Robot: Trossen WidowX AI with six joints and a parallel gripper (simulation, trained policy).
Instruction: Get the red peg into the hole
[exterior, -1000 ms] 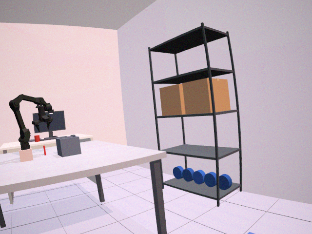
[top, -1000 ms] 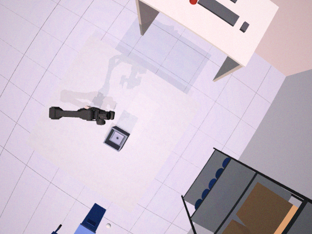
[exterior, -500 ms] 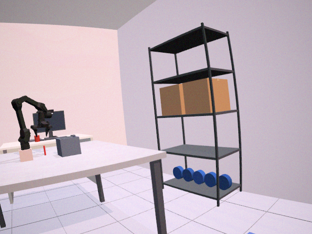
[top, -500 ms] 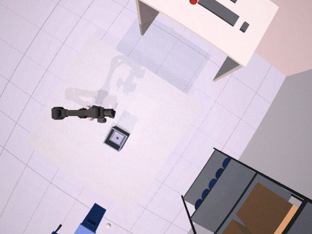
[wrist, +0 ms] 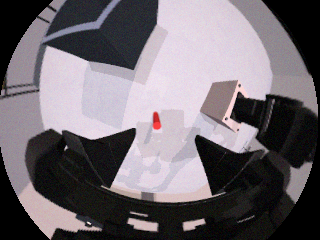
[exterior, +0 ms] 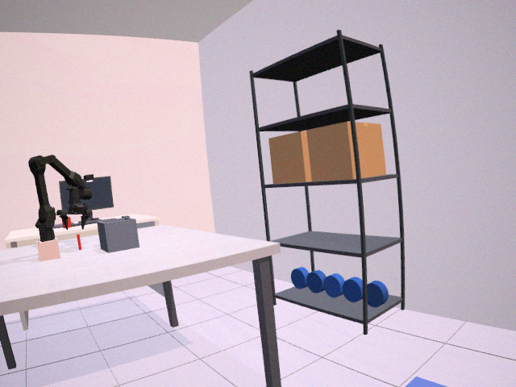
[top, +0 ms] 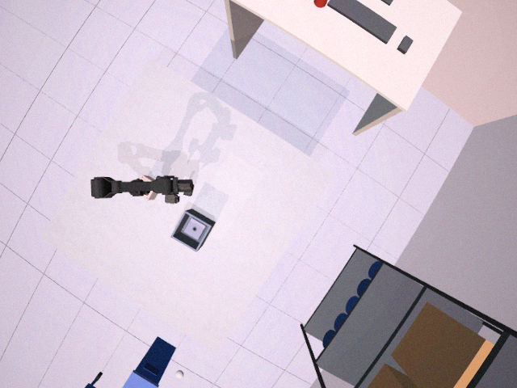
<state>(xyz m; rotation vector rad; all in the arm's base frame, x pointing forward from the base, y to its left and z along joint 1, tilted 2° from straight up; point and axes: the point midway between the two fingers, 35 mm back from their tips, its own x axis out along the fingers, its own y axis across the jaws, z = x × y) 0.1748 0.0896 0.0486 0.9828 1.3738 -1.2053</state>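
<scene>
Right now my gripper tip is 10 mm short of the red peg and 70 mm above it. Round my gripper tip: plate: 170 mm ahead, 190 mm to the right, 60 mm below.
</scene>
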